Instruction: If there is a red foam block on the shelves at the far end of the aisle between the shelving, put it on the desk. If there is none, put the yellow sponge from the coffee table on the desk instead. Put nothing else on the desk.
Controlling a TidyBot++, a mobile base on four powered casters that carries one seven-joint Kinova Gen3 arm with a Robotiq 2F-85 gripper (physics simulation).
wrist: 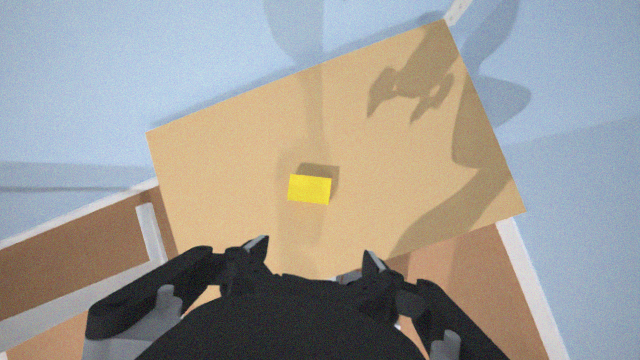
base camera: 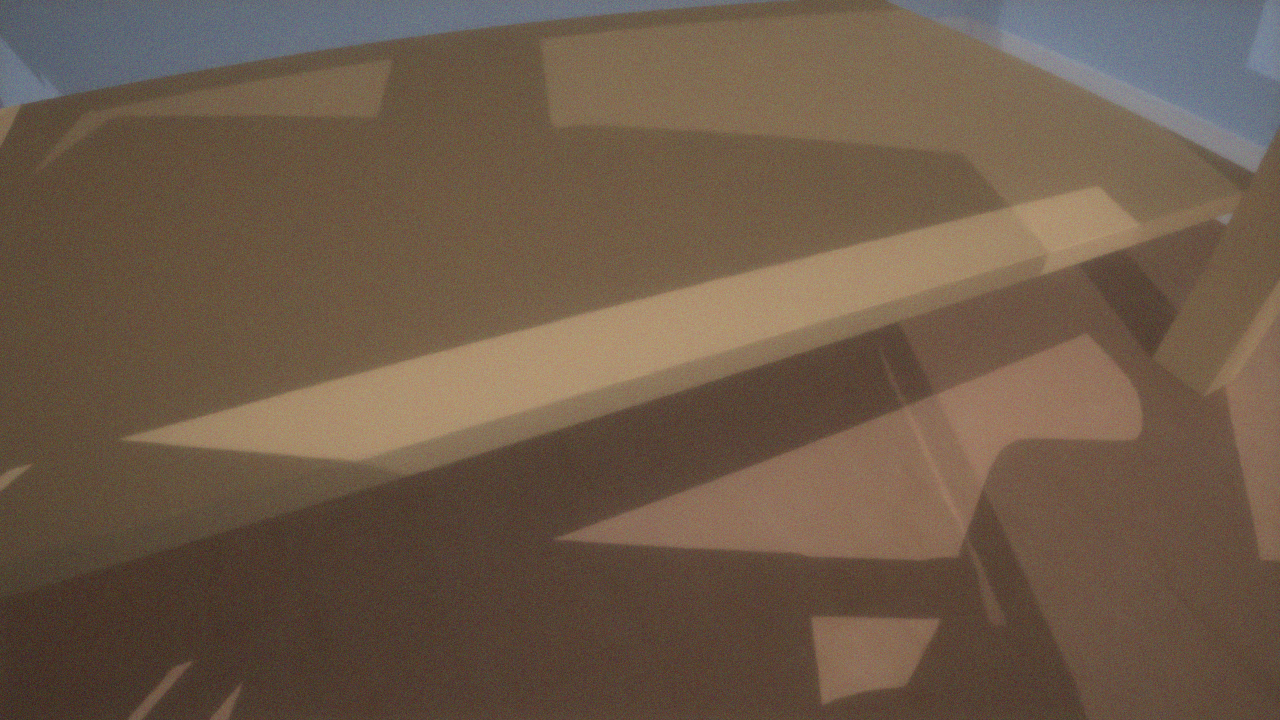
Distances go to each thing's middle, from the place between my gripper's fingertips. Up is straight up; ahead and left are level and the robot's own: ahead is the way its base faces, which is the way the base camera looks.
Scene:
Now: hand 27 cm above the yellow sponge [wrist: 303, 188], 5 cm short of it and 4 cm to the right of it.

